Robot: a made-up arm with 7 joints. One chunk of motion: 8 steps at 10 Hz.
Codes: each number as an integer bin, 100 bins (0 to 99) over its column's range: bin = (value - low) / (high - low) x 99, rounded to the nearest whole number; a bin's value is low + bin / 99 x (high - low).
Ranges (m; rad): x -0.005..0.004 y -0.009..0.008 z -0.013..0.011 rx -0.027..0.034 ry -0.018..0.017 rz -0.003..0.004
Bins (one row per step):
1: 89 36 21 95 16 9
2: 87 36 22 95 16 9
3: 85 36 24 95 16 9
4: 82 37 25 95 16 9
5: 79 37 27 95 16 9
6: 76 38 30 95 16 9
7: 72 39 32 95 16 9
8: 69 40 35 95 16 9
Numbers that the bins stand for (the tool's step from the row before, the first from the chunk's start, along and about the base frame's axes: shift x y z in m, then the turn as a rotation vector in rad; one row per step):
1: 0.00309 -0.00282 -0.00791 0.03154 -0.01234 -0.00236
2: 0.00291 -0.00282 -0.00767 0.03154 -0.01234 -0.00236
3: 0.00273 -0.00282 -0.00718 0.03154 -0.01234 -0.00236
4: 0.00245 -0.00265 -0.00694 0.03154 -0.01234 -0.00236
5: 0.00218 -0.00265 -0.00645 0.03154 -0.01234 -0.00236
6: 0.00191 -0.00247 -0.00573 0.03154 -0.01234 -0.00236
7: 0.00155 -0.00230 -0.00524 0.03154 -0.01234 -0.00236
8: 0.00127 -0.00213 -0.00452 0.03154 -0.01234 -0.00236

